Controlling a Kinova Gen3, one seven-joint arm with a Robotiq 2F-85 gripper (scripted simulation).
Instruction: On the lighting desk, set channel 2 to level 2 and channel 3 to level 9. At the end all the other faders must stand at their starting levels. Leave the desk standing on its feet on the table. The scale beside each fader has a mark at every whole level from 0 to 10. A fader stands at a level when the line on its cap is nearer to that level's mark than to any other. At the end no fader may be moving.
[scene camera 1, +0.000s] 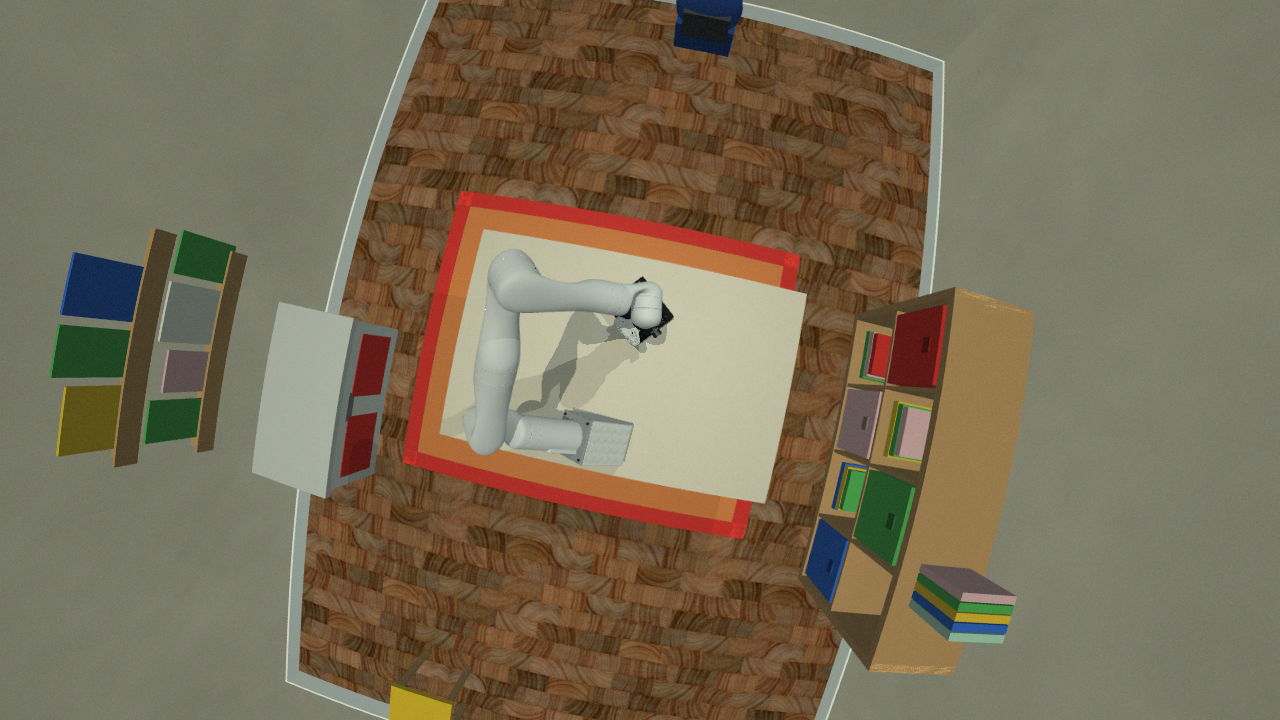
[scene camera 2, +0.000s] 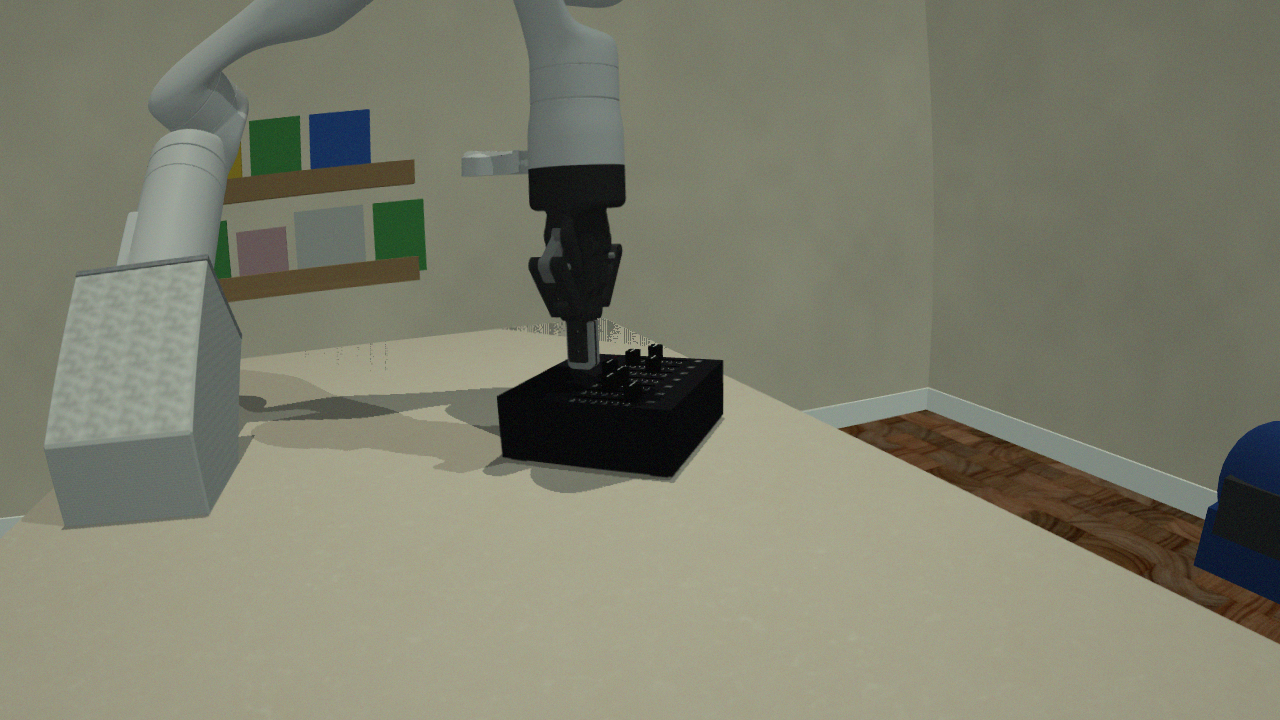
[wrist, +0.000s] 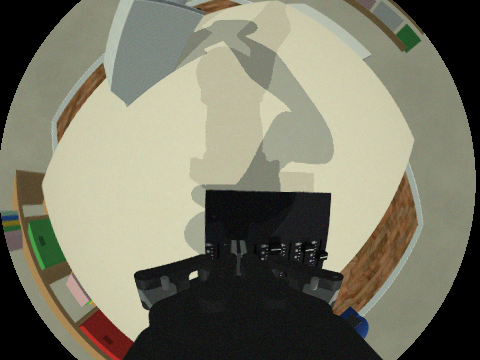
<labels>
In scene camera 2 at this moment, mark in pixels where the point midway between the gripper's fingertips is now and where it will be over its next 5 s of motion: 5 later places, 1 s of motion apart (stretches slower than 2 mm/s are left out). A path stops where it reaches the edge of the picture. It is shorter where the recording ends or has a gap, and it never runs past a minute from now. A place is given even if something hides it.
My gripper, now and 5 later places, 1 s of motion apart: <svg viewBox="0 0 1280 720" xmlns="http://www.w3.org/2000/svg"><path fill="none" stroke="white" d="M584 367L585 380L594 382L610 383L602 372L604 334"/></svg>
</labels>
